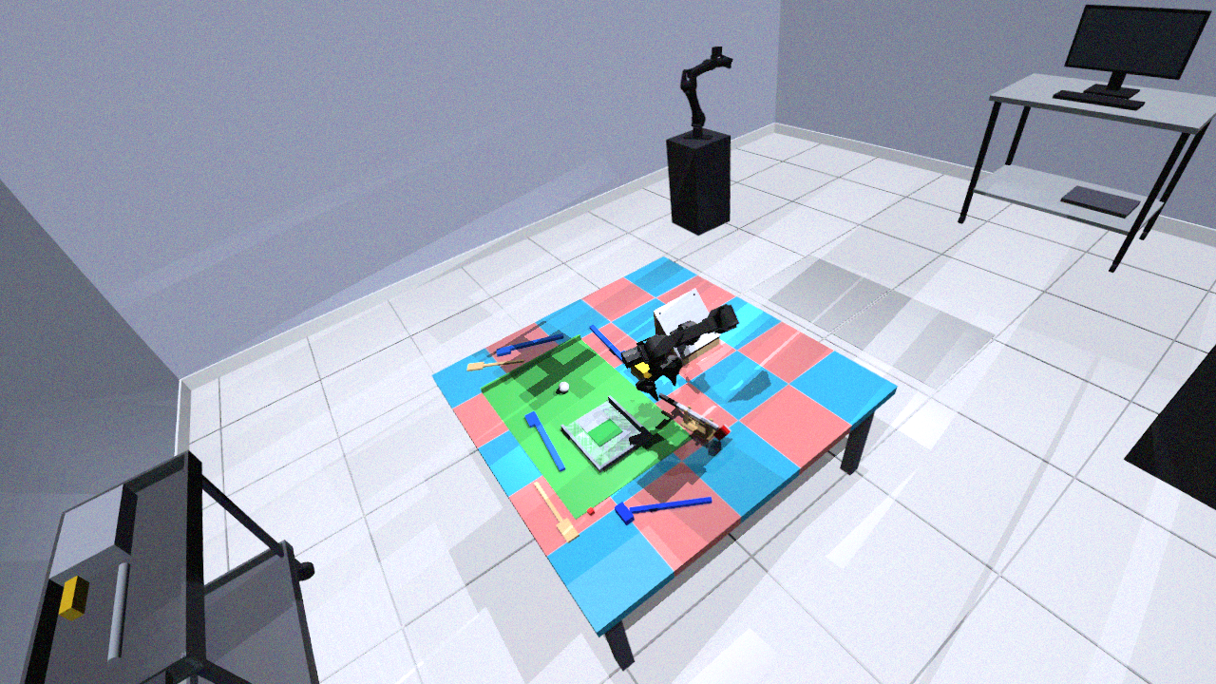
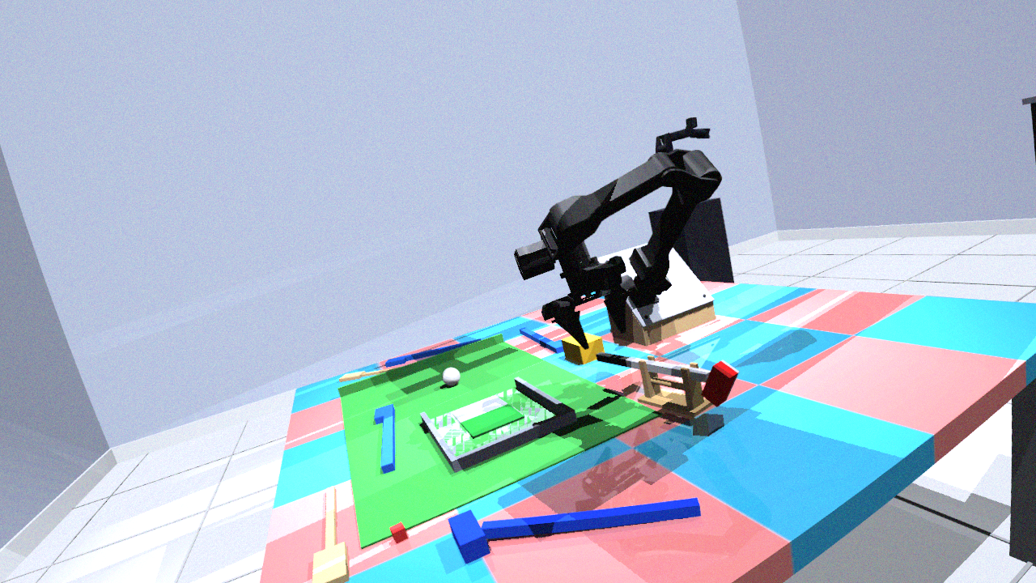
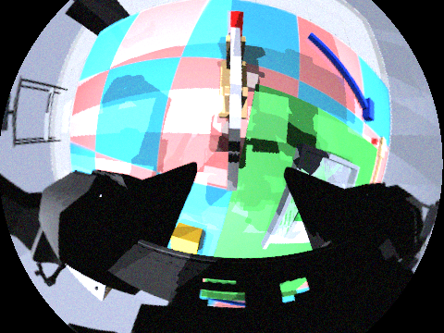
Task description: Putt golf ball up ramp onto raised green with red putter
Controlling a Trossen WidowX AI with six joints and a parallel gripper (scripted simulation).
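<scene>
Right now my gripper tip is 13 cm to the right of the wooden rack, 7 cm above it and 3 cm past it. Also, from my gripper tip: yellow block 23 cm to the right, 8 cm below, 6 cm behind; then white golf ball 34 cm to the right, 24 cm ahead, 7 cm below; then blue putter 30 cm to the left, 26 cm ahead, 8 cm below.
</scene>
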